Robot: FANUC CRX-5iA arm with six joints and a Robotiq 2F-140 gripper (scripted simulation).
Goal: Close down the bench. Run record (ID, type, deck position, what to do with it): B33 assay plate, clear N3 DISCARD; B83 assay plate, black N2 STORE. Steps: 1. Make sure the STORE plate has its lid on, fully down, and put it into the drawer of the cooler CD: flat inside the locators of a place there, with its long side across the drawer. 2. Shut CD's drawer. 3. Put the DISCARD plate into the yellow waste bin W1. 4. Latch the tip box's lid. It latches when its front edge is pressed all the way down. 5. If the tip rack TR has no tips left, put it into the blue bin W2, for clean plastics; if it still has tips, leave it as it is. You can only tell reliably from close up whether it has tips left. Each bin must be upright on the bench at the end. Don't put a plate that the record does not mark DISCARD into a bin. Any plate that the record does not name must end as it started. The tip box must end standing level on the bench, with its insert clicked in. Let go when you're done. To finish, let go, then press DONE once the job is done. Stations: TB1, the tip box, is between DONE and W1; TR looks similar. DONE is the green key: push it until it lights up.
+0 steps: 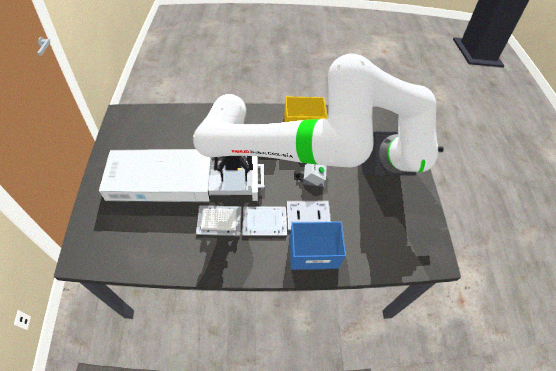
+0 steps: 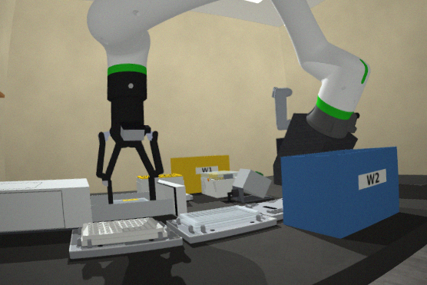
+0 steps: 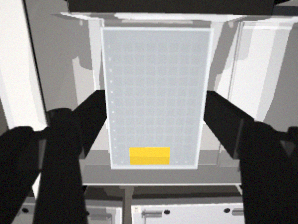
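Right now my hand is 20 mm above the translucent plate lid. Also, from my hand: cooler CD: 180 mm ahead; cooler drawer: 40 mm ahead, 10 mm below; black assay plate: 20 mm below.
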